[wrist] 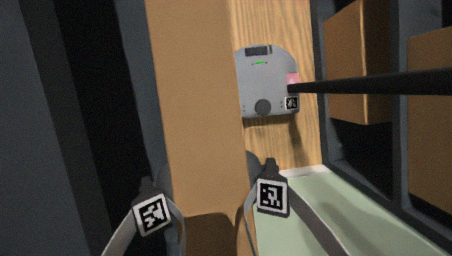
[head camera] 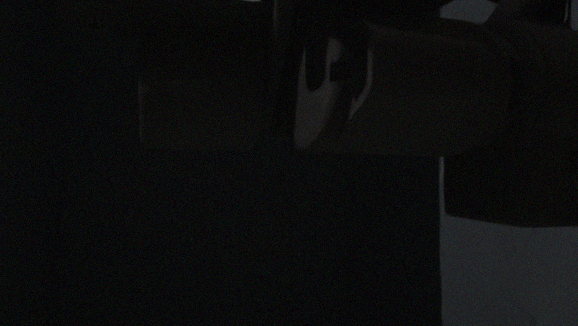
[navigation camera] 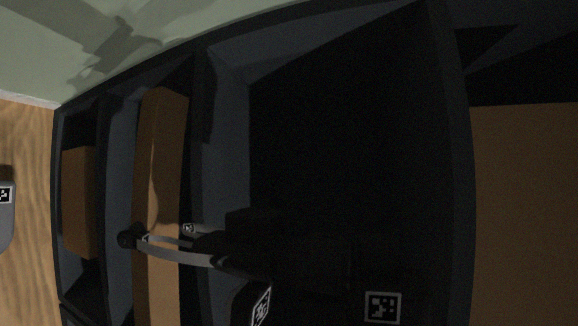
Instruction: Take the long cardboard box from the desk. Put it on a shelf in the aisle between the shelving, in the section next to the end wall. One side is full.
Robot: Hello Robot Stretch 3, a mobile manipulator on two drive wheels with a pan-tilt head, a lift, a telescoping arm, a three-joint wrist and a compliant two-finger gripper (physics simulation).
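Pixels of known places: gripper, fingertip midpoint: (wrist: 210, 172) (navigation camera: 149, 228); robot's base, origin of the base link: (wrist: 256, 104).
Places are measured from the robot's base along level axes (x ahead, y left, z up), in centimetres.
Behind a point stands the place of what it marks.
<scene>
The long cardboard box (navigation camera: 167, 190) @[x 4.2, y -19.9, z 101.2 cm] (wrist: 200, 100) @[x -8.2, y -19.9, z 100.0 cm] is held between the fingertips of my gripper (navigation camera: 160, 234) @[x -2.2, y -20.1, z 96.4 cm] (wrist: 210, 172) @[x -2.2, y -20.1, z 96.4 cm], one on each side. In the navigation view it runs lengthwise along the dark shelving (navigation camera: 462, 165) @[x 6.9, y -29.2, z 143.1 cm], between two shelf boards; how far in it sits, and whether it touches a board, I cannot tell. In the wrist view the shelving's grey boards are at the left of the box. The head view is very dark and shows dim arm parts, without the box.
The pale green end wall (navigation camera: 165, 22) @[x 39.8, y -22.4, z 91.6 cm] (wrist: 310, 210) @[x 38.5, y 11.7, z 38.6 cm] is close by. Other boxes (navigation camera: 77, 200) @[x -3.0, y -31.6, z 27.9 cm] (navigation camera: 525, 210) @[x -0.3, y -31.5, z 153.9 cm] stand in this shelving. The opposite shelving (wrist: 395, 150) @[x 14.4, y 32.2, z 51.4 cm] holds boxes (wrist: 350, 65) @[x -13.2, y 33.1, z 27.5 cm] (wrist: 430, 120) @[x 4.2, y 33.8, z 60.4 cm]. My base (wrist: 265, 82) @[x -10.4, y 2.0, z 16.0 cm] stands on the wooden aisle floor (navigation camera: 32, 240) @[x -21.7, y -24.2, z 0.1 cm] (wrist: 275, 142) @[x 21.3, y 8.3, z 0.0 cm].
</scene>
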